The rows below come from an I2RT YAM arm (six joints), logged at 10 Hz.
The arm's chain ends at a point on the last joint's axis. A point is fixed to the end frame.
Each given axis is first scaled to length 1.
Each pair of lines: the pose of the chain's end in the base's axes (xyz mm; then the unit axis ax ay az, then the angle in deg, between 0 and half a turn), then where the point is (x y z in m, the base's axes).
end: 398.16 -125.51 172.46 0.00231 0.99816 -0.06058 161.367
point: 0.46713 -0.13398 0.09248
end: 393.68 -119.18 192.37 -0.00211 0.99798 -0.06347 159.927
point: 0.46468 -0.12756 0.11417
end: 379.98 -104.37 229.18 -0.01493 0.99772 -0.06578 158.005
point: 0.45364 -0.11155 0.15336
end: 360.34 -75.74 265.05 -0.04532 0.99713 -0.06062 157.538
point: 0.43464 -0.07852 0.18956
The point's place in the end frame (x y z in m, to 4 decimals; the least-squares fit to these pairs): -0.0397 0.0026 0.0982
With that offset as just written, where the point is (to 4 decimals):
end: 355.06 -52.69 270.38 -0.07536 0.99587 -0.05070 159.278
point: 0.4268 -0.0506 0.1924
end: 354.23 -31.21 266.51 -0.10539 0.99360 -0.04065 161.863
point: 0.4218 -0.0246 0.1852
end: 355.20 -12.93 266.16 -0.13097 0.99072 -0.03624 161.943
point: 0.4221 -0.0028 0.1846
